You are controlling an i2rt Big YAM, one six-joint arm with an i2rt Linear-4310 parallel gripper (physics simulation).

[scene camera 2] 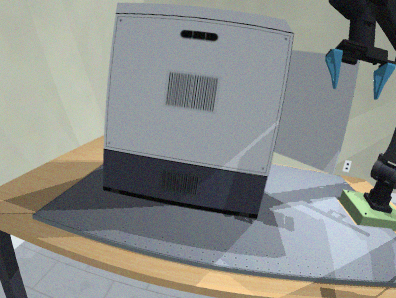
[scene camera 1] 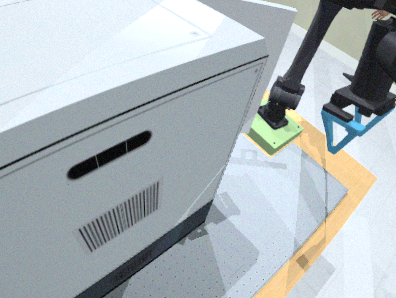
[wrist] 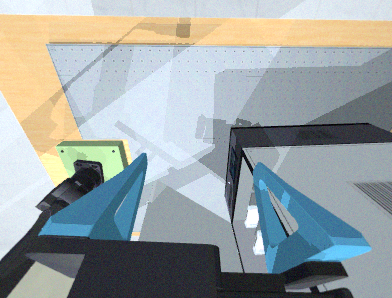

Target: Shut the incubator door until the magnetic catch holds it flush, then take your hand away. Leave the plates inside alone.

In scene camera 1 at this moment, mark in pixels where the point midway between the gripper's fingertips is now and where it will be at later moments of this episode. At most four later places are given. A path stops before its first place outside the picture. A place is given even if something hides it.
My gripper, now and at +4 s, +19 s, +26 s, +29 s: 345, 143; 372, 141; 316, 73; 321, 70; 322, 67
